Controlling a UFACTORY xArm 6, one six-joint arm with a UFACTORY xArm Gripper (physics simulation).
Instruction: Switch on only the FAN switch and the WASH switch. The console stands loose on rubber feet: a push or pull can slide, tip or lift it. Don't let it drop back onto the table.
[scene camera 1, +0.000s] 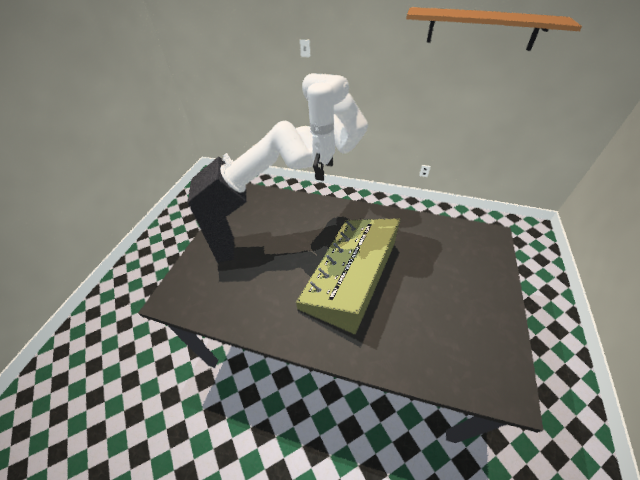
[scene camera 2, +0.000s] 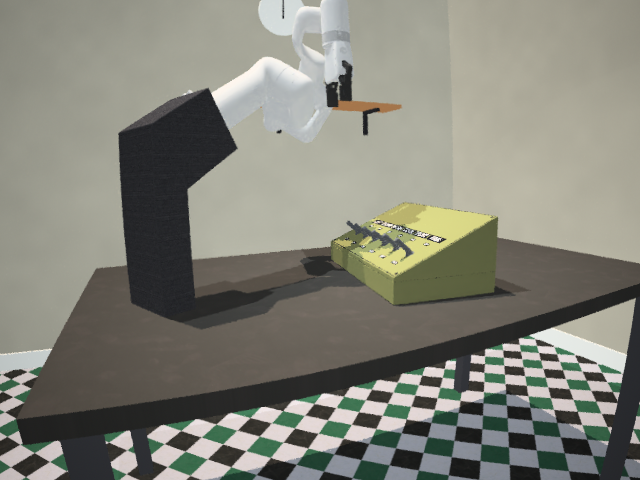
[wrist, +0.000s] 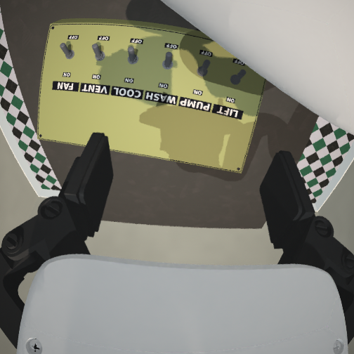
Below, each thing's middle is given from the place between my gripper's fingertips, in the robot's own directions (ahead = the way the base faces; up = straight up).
Labels:
The yellow-green console (scene camera 2: 452, 253) lies 38 cm below my hand, 17 cm ahead of it and 2 cm to the right of it.

